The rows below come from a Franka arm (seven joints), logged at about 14 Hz.
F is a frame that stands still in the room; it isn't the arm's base.
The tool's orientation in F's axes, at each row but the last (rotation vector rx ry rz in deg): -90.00 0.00 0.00; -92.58 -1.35 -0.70; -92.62 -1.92 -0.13; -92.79 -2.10 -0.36; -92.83 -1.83 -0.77; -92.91 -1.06 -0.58; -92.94 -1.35 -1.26; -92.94 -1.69 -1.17; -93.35 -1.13 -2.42; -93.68 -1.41 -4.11; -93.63 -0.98 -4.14
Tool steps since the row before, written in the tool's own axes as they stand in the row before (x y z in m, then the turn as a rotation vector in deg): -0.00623 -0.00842 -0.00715 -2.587 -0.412 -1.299; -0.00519 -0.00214 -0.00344 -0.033 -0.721 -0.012; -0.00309 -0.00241 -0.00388 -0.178 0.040 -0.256; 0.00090 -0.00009 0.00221 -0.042 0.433 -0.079; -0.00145 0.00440 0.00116 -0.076 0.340 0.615; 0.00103 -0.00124 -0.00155 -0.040 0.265 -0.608; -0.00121 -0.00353 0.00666 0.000 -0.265 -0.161; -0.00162 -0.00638 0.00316 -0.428 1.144 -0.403; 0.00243 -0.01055 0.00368 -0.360 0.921 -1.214; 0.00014 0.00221 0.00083 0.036 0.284 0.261; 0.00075 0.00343 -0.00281 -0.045 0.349 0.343
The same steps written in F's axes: -0.00623 -0.00715 0.00842 -2.587 -1.299 0.412; -0.00521 -0.00338 0.00218 -0.049 0.020 0.720; -0.00307 -0.00383 0.00252 -0.172 -0.261 -0.032; 0.00086 0.00223 0.00001 -0.029 -0.101 -0.430; -0.00133 0.00092 -0.00449 -0.073 0.596 -0.372; 0.00101 -0.00148 0.00134 -0.032 -0.621 -0.234; -0.00131 0.00683 0.00315 -0.008 -0.147 0.273; -0.00184 0.00347 0.00615 -0.390 -0.464 -1.135; 0.00208 0.00426 0.01040 -0.343 -1.261 -0.862; 0.00030 0.00068 -0.00225 0.061 0.241 -0.297; 0.00083 -0.00305 -0.00320 -0.013 0.321 -0.372
